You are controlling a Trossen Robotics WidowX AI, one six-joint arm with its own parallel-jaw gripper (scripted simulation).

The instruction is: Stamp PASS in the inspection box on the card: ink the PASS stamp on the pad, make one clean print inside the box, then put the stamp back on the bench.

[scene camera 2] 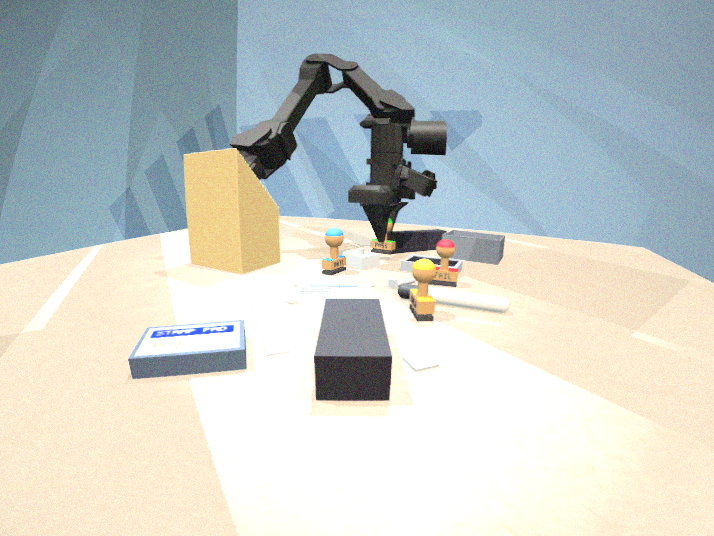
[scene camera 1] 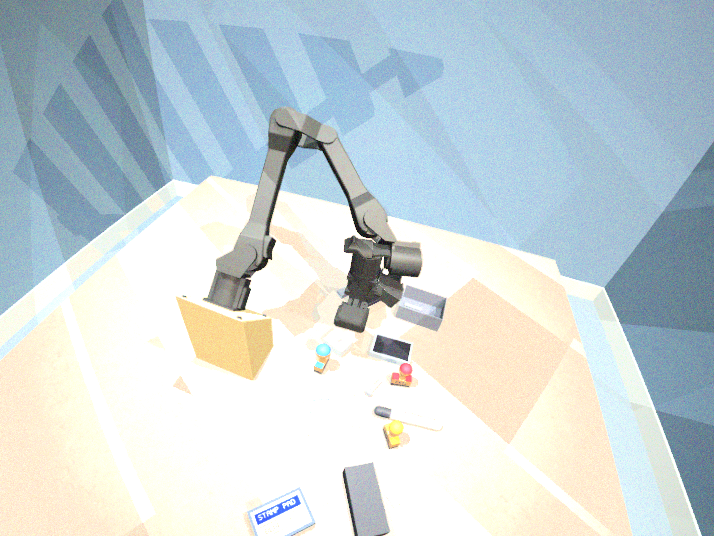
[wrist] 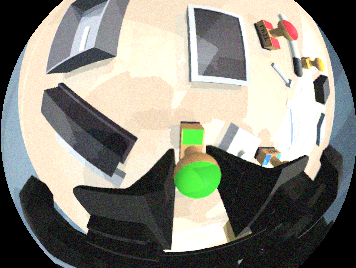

Labels:
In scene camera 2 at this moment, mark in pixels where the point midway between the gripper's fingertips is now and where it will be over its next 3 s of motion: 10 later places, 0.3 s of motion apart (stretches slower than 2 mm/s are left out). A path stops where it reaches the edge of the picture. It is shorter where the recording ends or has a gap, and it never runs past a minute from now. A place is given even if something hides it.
My gripper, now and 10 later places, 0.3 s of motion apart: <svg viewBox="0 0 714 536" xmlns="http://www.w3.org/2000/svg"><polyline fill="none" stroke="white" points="383,241 384,239 384,236 384,234 384,231 384,229 384,227 384,224 384,222 384,220 384,217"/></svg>

